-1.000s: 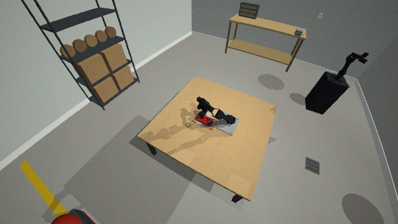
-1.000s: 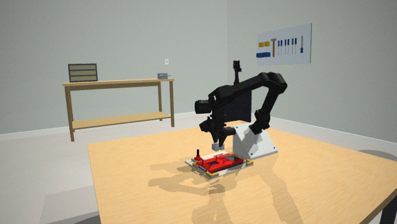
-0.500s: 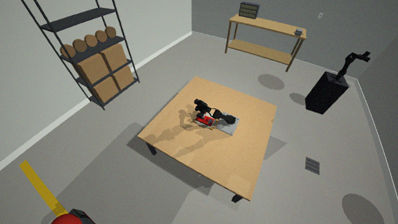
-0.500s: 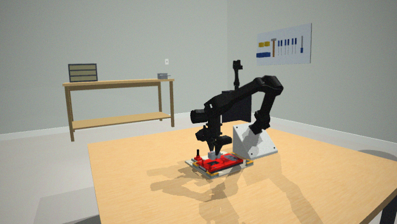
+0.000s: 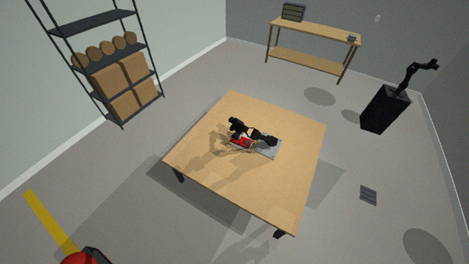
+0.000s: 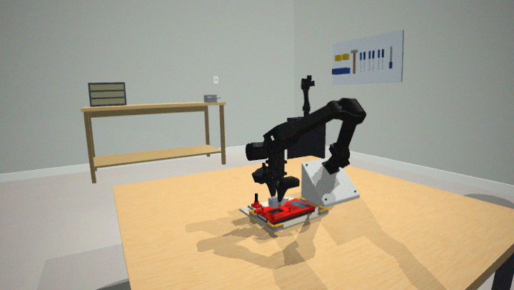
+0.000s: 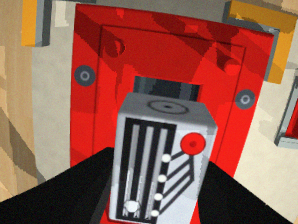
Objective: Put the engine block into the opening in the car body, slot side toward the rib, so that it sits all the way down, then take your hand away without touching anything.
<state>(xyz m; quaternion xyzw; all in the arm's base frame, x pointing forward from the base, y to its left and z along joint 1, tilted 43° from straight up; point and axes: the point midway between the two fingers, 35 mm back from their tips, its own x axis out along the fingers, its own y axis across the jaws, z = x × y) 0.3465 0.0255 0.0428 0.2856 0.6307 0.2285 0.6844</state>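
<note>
Right now the grey engine block is 1 cm below my gripper tip.
</note>
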